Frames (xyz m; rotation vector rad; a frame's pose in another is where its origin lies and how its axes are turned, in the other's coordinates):
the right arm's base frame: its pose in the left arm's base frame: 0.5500 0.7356 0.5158 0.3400 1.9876 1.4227
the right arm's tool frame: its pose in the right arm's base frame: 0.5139 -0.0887 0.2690 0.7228 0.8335 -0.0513
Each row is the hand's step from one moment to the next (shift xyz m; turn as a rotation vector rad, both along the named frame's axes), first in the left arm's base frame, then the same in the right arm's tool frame.
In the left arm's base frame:
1: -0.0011 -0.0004 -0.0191 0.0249 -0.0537 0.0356
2: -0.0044 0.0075 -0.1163 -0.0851 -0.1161 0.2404
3: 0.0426 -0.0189 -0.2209 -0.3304 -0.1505 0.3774
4: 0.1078 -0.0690 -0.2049 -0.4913 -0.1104 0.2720
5: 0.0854 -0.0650 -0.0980 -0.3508 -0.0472 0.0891
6: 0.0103 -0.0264 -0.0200 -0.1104 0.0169 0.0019
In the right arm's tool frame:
1: -0.0007 -0.0095 0.0166 -0.0191 -0.0301 -0.0592
2: -0.0069 -0.0489 0.1057 0.1123 0.0120 -0.2564
3: -0.0623 -0.1216 0.1797 0.3706 0.0455 -0.3672
4: -0.1234 -0.1577 0.1352 0.5190 0.0296 -0.2394
5: -0.0913 -0.1033 0.0460 0.3593 -0.0012 -0.0640
6: -0.0110 -0.0327 0.0039 0.1092 0.0151 0.0178

